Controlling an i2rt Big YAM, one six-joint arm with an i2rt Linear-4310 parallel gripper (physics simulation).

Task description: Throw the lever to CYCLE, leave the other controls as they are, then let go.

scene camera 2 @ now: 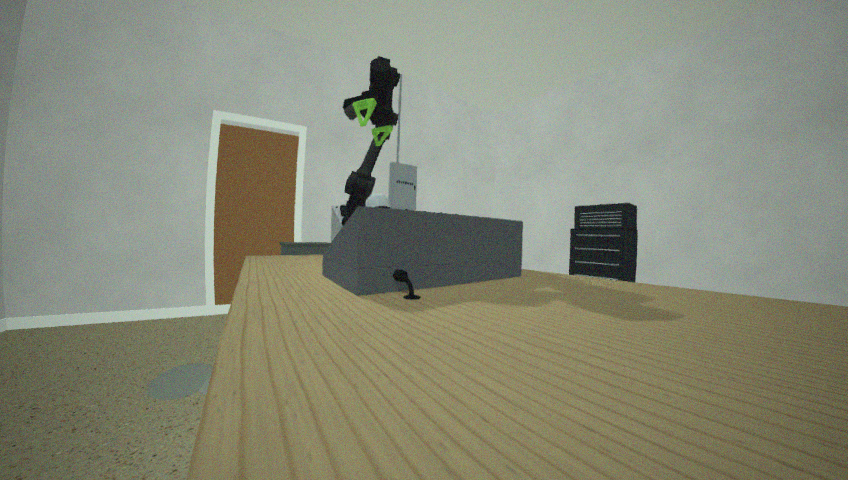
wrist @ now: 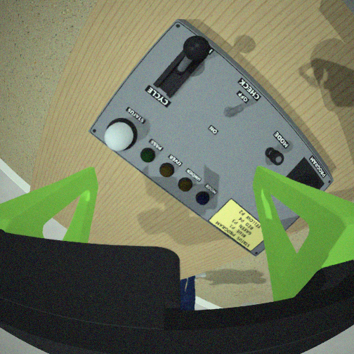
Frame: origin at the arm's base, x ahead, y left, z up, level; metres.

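Seen in the pictures: gripper, fingertip midpoint: [scene camera 2: 370, 136].
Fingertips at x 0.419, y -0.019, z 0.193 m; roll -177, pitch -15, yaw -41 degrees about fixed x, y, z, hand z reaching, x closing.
Note:
A point is followed by its place in that frame.
The grey control console [scene camera 2: 440, 249] {x 0.642, y 0.099, z -0.119 m} [wrist: 175, 120] stands on the wooden table. In the wrist view, the lever's black ball knob [wrist: 196, 48] is at the upper end of its dark slot [wrist: 169, 80], away from the CYCLE label [wrist: 158, 96]. A partly hidden label is beside the knob. The CHECK toggle [wrist: 233, 110] sits between the OFF and ON labels, and the black MODE knob [wrist: 274, 156] is farther right. My gripper [scene camera 2: 371, 135] {x 0.419, y -0.019, z 0.193 m} [wrist: 175, 175] is open and empty, above the console and apart from the lever. The lever does not show in the scene view.
The panel also bears a white STATUS dome [wrist: 119, 137], several small dark lamps, a dark PROGRAM window [wrist: 306, 174] and a yellow card [wrist: 237, 225]. A small black stalked object [scene camera 2: 401, 275] {x 0.685, y -0.004, z -0.166 m} stands on the table [scene camera 2: 476, 380] {x 0.995, y -0.045, z -0.202 m} beside the console. A black drawer cabinet [scene camera 2: 602, 252] is behind.

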